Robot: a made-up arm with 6 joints.
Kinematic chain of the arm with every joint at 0, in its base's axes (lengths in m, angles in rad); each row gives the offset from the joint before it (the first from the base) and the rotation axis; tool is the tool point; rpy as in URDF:
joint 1: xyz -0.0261 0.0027 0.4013 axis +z
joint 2: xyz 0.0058 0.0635 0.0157 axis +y
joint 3: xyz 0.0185 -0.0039 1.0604 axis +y
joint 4: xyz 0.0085 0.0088 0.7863 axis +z
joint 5: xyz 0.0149 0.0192 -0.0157 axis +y
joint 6: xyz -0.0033 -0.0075 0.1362 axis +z
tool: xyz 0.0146 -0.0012 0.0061 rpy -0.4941 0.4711 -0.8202
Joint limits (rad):
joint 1: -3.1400..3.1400
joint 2: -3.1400..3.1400
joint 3: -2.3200..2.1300
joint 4: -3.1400..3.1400
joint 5: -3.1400..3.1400
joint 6: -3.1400..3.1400
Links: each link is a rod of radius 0.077 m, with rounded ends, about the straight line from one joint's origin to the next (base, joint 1, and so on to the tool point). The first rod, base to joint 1, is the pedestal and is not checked.
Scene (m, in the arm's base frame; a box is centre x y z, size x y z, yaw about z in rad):
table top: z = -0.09
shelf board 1: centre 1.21 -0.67 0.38 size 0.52 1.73 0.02 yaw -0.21
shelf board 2: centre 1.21 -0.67 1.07 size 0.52 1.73 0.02 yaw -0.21
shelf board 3: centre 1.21 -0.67 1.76 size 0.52 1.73 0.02 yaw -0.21
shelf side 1: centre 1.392 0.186 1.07 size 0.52 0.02 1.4 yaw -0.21
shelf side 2: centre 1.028 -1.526 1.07 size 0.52 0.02 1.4 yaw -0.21
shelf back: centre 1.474 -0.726 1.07 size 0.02 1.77 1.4 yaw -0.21
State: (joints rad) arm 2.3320 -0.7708 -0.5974 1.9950 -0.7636 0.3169
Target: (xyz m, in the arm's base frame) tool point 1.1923 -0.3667 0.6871
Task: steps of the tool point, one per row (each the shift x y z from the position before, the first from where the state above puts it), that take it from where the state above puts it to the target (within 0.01 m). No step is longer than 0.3 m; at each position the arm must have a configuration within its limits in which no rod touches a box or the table.
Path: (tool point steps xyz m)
1: -0.1714 -0.0010 0.0212
2: -0.1746 0.0370 0.0004
3: -0.1692 0.0739 -0.0215
4: 0.1541 0.1390 -0.2089
5: 0.0878 0.1925 -0.1946
6: 0.0077 0.2166 -0.1688
7: -0.0731 0.2090 -0.1338
8: 0.2404 -0.0601 0.0049
9: 0.2237 -0.0388 -0.0048

